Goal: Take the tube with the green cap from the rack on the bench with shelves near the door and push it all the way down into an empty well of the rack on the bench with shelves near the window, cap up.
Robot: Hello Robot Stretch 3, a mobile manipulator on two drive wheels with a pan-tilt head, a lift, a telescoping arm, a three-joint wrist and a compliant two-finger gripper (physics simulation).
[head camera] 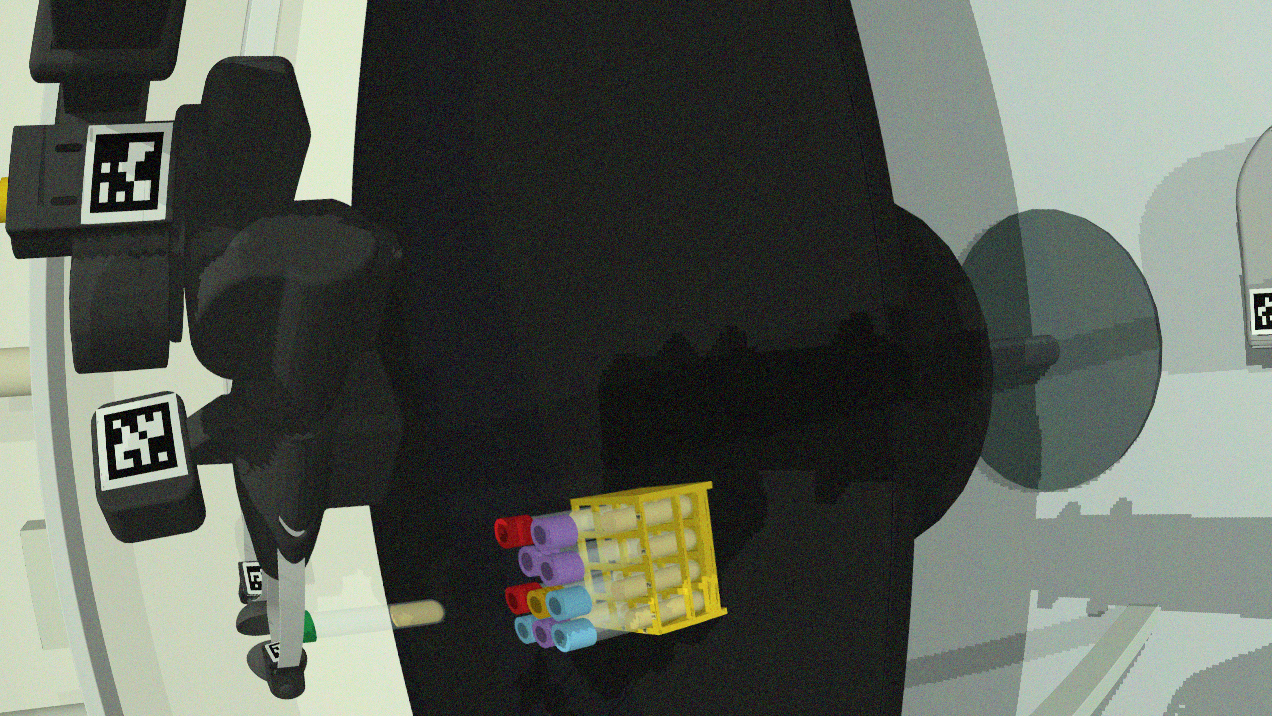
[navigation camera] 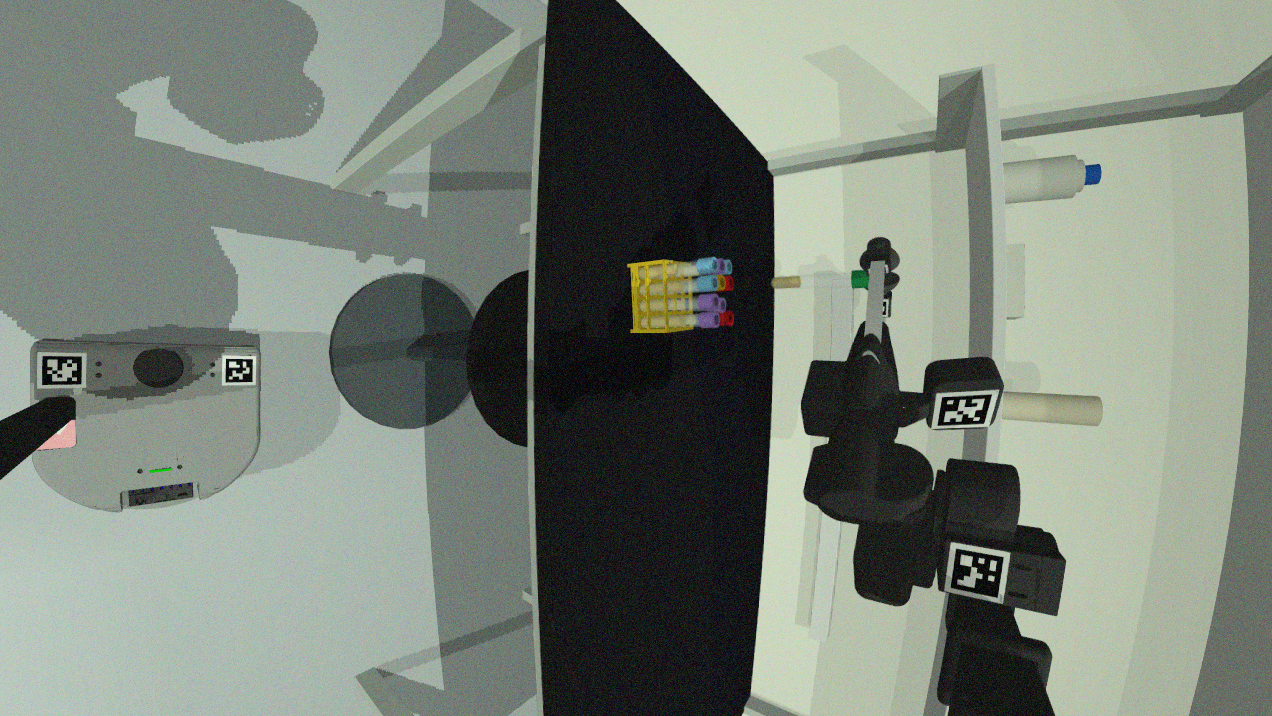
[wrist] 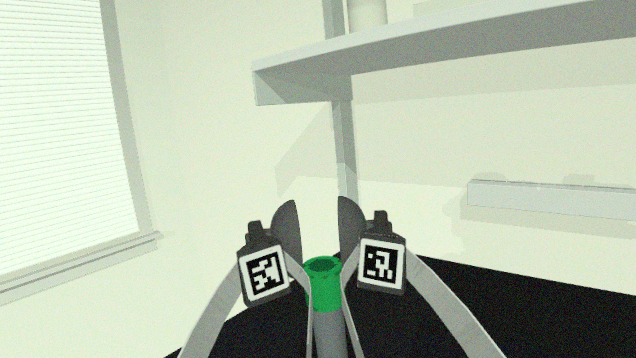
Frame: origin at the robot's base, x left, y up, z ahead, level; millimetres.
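Seen in the pictures: gripper, fingertip midpoint: [head camera: 270, 655] [navigation camera: 880, 260] [wrist: 317, 224]; robot's base, link origin: [navigation camera: 160, 365].
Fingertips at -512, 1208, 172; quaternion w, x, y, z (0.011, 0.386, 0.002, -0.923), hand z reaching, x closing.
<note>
Offsets run from my fingertips to a thing's top centre, as dx, dy, dz. "spot": to the spot under its first point. Level surfaces: height alone.
My gripper [head camera: 269, 647] [navigation camera: 881, 266] [wrist: 317, 224] is shut on the tube with the green cap {+23, -7, -24} [head camera: 418, 613] [navigation camera: 786, 281] [wrist: 330, 335], held between the finger strips near the cap. The tube is about upright, cap up, its tan lower end hanging free of the rack. The yellow rack {+30, -237, -35} [head camera: 640, 494] [navigation camera: 634, 302] stands on the black bench {dy -294} [head camera: 623, 177] [navigation camera: 623, 533]. It holds several tubes with red, purple, light blue and orange caps. The held tube is above the level of those caps in the head view. Which wells are empty cannot be told.
A shelf {dy +144} [navigation camera: 979, 266] [wrist: 425, 55] runs beyond the gripper, with a blue-capped bottle {spot: -398, +253, +222} [navigation camera: 1045, 178] and a beige cylinder {spot: -418, +270, -180} [navigation camera: 1054, 409]. A pale rail [wrist: 545, 198] is on the wall. A window with blinds {spot: -64, +126, +1331} [wrist: 60, 125] is at the left. My base [navigation camera: 160, 426] stands on the floor.
</note>
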